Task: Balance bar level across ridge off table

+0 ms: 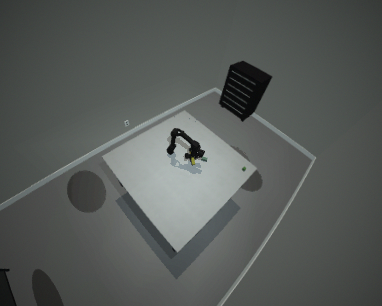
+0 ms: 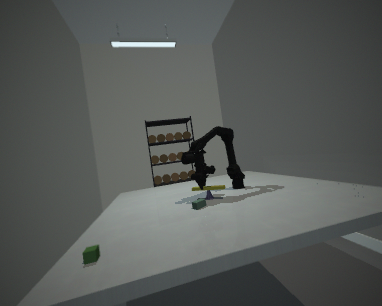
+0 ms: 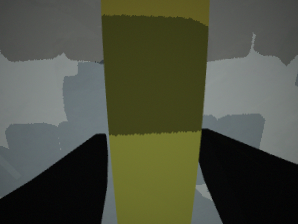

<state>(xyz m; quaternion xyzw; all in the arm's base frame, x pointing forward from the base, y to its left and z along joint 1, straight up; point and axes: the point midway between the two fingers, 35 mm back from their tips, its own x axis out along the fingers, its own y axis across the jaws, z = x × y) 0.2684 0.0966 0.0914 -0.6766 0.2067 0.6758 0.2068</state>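
The yellow bar is 2 cm behind my gripper tip and 2 cm to the left of it. From my gripper tip the other things lie so: small green cube (47 cm ahead, 40 cm to the left, 4 cm below); then teal block (7 cm ahead, 13 cm to the left, 4 cm below).
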